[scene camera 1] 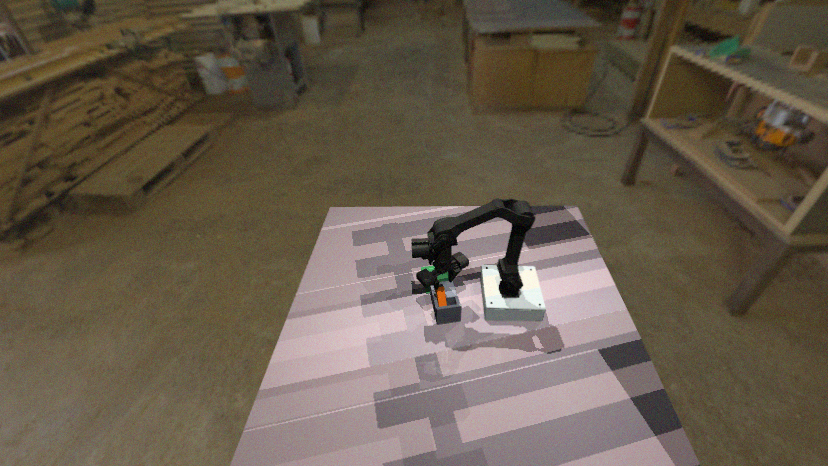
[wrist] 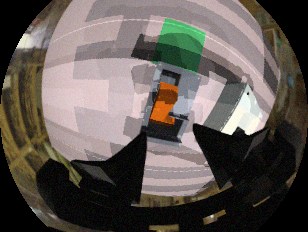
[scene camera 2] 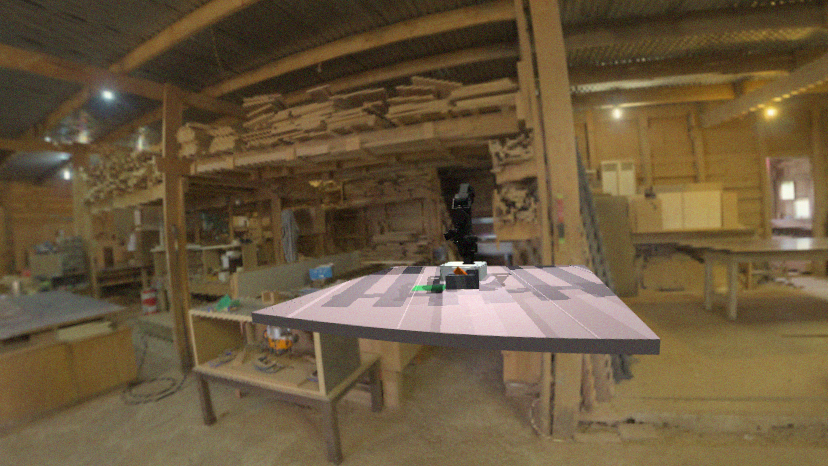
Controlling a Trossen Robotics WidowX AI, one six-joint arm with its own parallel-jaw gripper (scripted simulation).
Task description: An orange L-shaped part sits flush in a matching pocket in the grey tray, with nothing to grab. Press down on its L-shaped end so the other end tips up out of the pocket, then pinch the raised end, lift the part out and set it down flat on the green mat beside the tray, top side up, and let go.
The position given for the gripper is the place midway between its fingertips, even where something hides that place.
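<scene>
Scene camera 1 shows the gripper [scene camera 1: 443, 285], which is open and holds nothing. In the wrist view, the gripper [wrist: 169, 131] appears again, together with a green mat [wrist: 180, 45] and an orange L-shaped part [wrist: 167, 94].
</scene>
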